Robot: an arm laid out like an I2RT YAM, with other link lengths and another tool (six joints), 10 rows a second.
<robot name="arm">
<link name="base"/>
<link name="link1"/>
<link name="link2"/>
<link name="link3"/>
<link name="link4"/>
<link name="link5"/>
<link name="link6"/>
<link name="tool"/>
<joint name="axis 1" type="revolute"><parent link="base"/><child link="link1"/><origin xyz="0 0 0.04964" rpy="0 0 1.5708"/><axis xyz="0 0 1"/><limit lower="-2.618" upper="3.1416"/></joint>
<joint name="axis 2" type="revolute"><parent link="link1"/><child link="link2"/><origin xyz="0.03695 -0.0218 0.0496" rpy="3.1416 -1.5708 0"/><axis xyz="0 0 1"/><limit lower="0" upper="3.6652"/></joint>
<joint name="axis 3" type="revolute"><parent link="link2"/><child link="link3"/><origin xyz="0 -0.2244 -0.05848" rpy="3.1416 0 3.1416"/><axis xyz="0 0 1"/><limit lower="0" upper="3.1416"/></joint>
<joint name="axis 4" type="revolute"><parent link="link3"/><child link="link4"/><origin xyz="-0.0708 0.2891 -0.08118"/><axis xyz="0 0 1"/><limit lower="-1.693" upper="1.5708"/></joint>
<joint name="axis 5" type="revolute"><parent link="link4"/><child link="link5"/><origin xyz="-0.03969 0.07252 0.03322" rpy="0 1.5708 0"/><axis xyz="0 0 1"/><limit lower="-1.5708" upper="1.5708"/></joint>
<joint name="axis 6" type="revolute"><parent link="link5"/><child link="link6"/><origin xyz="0 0.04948 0.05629" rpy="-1.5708 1.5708 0"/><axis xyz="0 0 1"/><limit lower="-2.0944" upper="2.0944"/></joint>
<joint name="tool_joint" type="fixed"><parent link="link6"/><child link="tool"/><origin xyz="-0.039 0.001 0.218" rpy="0.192 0 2.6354"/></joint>
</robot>
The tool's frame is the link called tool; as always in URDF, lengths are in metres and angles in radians.
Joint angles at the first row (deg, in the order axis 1, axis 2, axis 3, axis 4, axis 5, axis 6):
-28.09 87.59 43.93 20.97 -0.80 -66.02
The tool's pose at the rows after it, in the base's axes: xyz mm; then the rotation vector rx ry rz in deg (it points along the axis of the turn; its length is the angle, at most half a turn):
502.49 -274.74 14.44 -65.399 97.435 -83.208
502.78 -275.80 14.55 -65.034 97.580 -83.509
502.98 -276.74 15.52 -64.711 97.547 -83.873
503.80 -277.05 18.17 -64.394 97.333 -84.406
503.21 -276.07 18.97 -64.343 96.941 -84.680
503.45 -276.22 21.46 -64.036 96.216 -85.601
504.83 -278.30 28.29 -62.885 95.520 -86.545
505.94 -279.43 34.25 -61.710 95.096 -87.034
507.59 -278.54 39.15 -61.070 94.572 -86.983
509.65 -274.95 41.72 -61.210 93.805 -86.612
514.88 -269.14 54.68 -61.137 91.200 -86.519
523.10 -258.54 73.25 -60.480 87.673 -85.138
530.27 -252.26 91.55 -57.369 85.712 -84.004
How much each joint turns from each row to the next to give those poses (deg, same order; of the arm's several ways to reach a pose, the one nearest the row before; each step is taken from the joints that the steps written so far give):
0.30 0.21 0.13 0.10 0.64 0.25
0.10 0.26 0.09 0.33 0.40 0.20
0.06 0.08 -0.02 0.38 0.28 0.12
0.21 -0.06 0.00 0.36 0.44 0.07
0.06 -0.34 -0.58 0.59 0.01 -0.10
0.17 -0.13 -0.64 1.39 0.34 -0.17
-0.01 -0.24 -0.11 1.05 0.26 0.33
0.00 -0.35 0.00 0.53 0.15 0.57
0.00 -0.45 0.07 0.05 -0.32 0.40
0.13 -0.41 -0.16 0.05 -0.60 -0.01
0.00 -1.34 -0.33 0.60 -1.64 -0.23
-0.20 -1.94 -0.06 0.16 -3.20 0.60
0.11 -1.13 0.48 0.68 -1.48 2.61

